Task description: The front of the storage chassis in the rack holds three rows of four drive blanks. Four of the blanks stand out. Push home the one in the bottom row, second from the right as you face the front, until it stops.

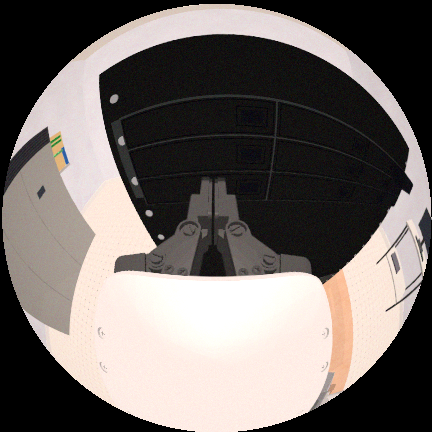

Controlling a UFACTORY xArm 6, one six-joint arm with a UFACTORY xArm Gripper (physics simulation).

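Frame: origin at the arm's base, x down, y left, z ahead, level; centimetres.
Where they show: gripper, fingertip midpoint: (212,192).
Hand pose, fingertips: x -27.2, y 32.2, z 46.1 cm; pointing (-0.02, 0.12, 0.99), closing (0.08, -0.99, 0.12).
After its pixels a point has its place.
The dark storage chassis front (200,117) @[x -32.9, y 32.6, z 46.7 cm] fills the upper middle, its three rows divided by thin grey lines. Its left-hand blanks with dark square patches (251,116) @[x -32.9, y 29.4, z 46.9 cm] (251,154) @[x -30.1, y 29.3, z 46.9 cm] show most clearly. Toward the right the front is strongly foreshortened and very dark, so the bottom-row blank second from the right cannot be made out clearly. A dark block (404,181) sticks out at the far right edge; its row and column cannot be told. My gripper (212,192) @[x -27.2, y 32.2, z 46.1 cm] is shut and empty. Its tips overlap the left-hand part of the bottom row; whether they touch it cannot be told.
A grey flange (131,165) and pale round spots (114,98) @[x -36.7, y 39.9, z 47.4 cm] line the chassis's left side. A grey cabinet (45,240) stands at the left, by a coloured poster (59,150). An orange strip (342,325) and a pale framed object (411,255) are at the right. The white arm housing (215,350) hides the lower middle.
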